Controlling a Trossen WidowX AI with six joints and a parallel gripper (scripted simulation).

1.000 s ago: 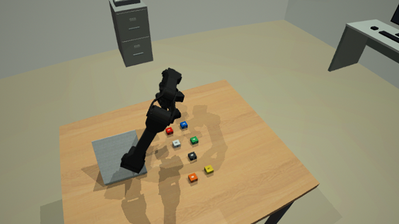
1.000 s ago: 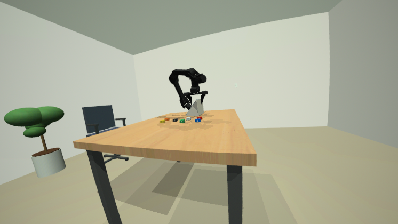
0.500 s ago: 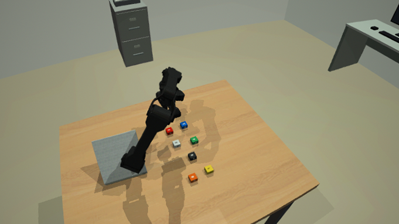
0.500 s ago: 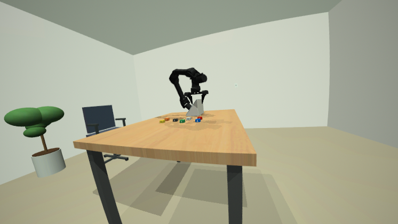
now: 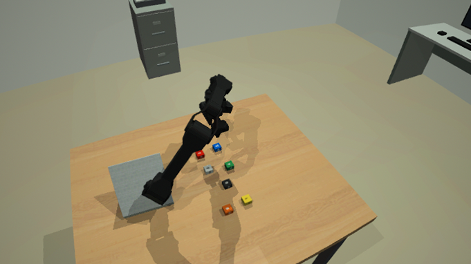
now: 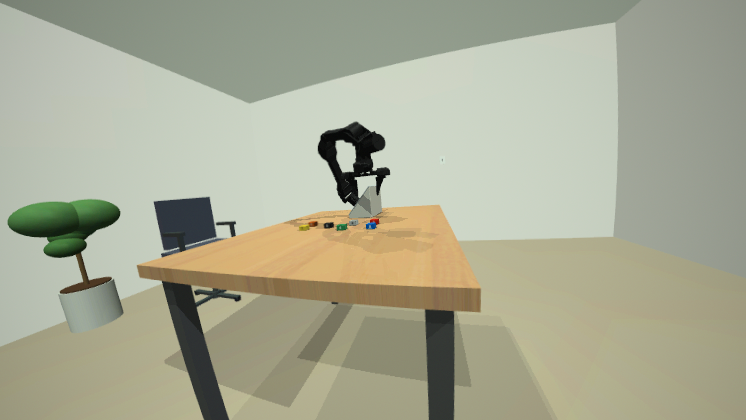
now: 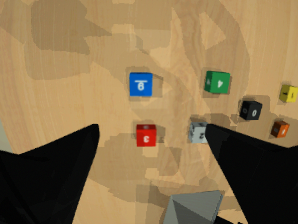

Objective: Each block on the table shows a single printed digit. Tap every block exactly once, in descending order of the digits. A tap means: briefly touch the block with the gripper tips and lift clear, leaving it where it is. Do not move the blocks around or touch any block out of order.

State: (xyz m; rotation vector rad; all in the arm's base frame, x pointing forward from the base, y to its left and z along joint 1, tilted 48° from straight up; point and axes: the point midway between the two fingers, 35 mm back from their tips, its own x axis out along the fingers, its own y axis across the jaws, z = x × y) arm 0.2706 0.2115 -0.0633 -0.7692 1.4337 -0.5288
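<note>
The blue block lies 12 cm below my gripper tip, 1 cm to the left of it and 1 cm ahead of it. From my gripper tip the other things lie so: red block (12 cm below, 7 cm behind, 1 cm to the right); then white block (12 cm below, 10 cm to the right, 6 cm behind); then green block (12 cm below, 11 cm to the right, 4 cm ahead).
</note>
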